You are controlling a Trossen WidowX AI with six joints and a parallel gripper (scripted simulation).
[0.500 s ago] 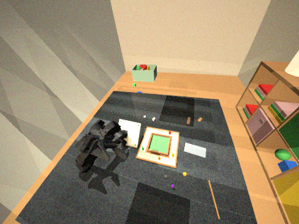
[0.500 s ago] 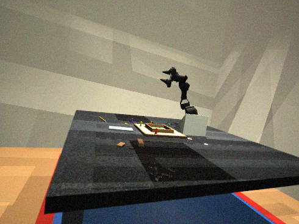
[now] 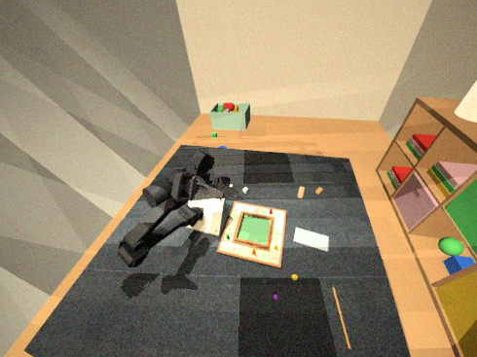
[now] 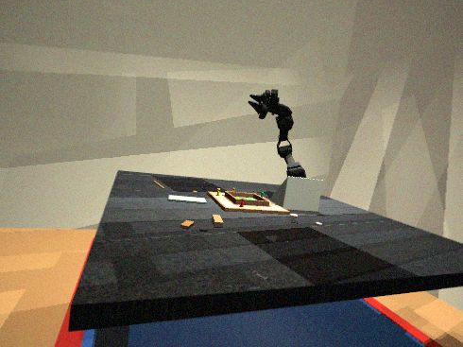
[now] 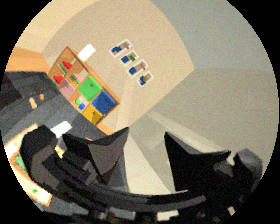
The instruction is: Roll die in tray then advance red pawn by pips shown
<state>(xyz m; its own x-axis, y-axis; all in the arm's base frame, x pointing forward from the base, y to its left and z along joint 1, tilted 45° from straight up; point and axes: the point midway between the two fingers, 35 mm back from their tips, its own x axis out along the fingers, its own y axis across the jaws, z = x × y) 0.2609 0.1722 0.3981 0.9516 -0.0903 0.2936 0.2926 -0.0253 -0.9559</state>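
The die lies 80 mm behind my gripper tip, 410 mm to the left of it and 480 mm below it. The rest, counted from my gripper tip: green pawn: 100 mm behind, 110 mm to the left, 470 mm below; yellow pawn: 130 mm ahead, 110 mm to the left, 470 mm below; orange pawn: 40 mm ahead, 60 mm to the left, 470 mm below.
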